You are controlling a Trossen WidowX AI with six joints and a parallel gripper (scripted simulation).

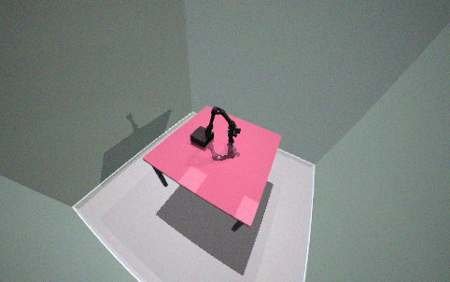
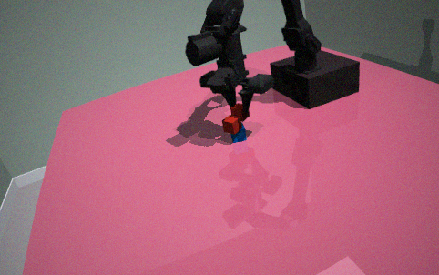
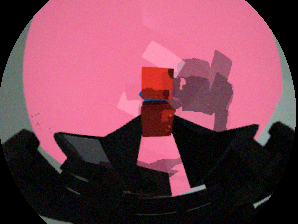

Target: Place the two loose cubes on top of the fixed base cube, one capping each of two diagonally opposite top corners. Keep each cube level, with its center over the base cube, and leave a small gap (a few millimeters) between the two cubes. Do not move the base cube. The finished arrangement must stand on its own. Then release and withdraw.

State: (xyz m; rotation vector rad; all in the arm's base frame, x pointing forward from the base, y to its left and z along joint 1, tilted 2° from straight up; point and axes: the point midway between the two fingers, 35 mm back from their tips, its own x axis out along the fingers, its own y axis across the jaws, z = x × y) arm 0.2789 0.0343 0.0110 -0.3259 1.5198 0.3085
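Right now the blue cube is 20 mm ahead of my gripper tip, 10 mm to the left of it and 50 mm below it.
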